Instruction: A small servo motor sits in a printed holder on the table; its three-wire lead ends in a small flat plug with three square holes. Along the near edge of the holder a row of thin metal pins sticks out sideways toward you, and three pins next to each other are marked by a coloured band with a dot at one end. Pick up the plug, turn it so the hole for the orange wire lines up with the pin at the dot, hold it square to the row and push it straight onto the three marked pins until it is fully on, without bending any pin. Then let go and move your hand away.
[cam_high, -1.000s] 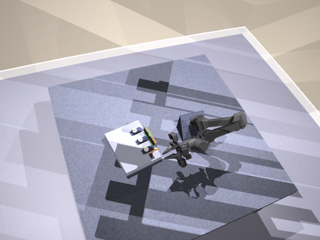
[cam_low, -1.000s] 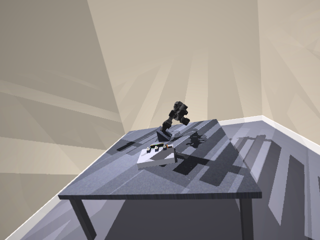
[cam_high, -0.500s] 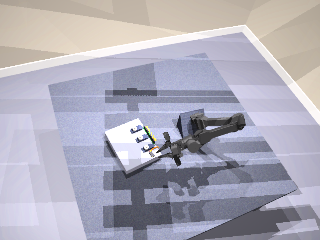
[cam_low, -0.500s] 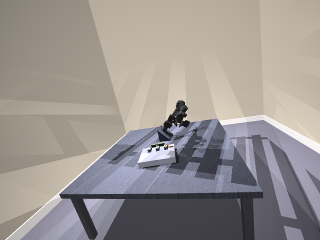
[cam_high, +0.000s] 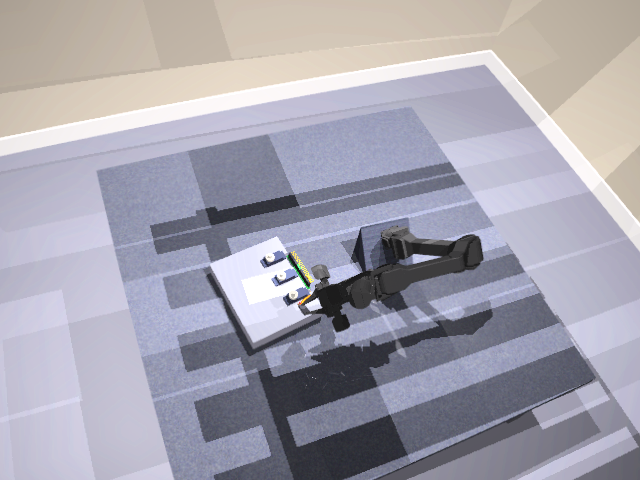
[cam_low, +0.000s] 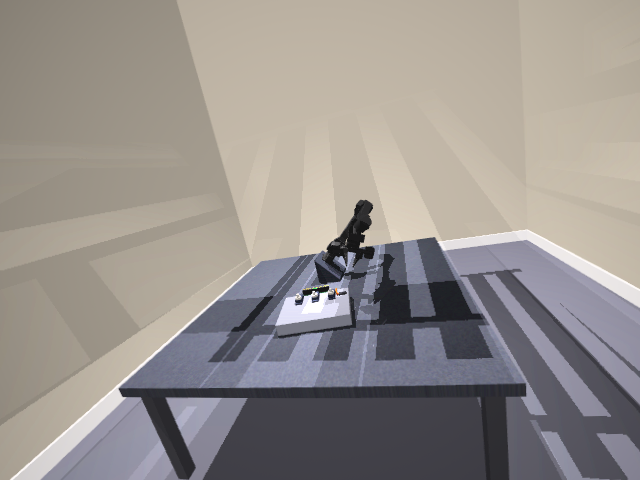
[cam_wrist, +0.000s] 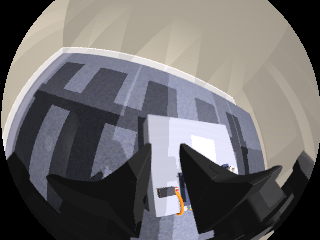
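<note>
Right now my gripper tip is 19 cm to the left of the green band, 12 cm above it and 9 cm past it. The rest, counted from my gripper tip: printed holder: 18 cm to the right, 16 cm below, 7 cm ahead; then servo: 18 cm to the right, 14 cm below, 4 cm behind.
</note>
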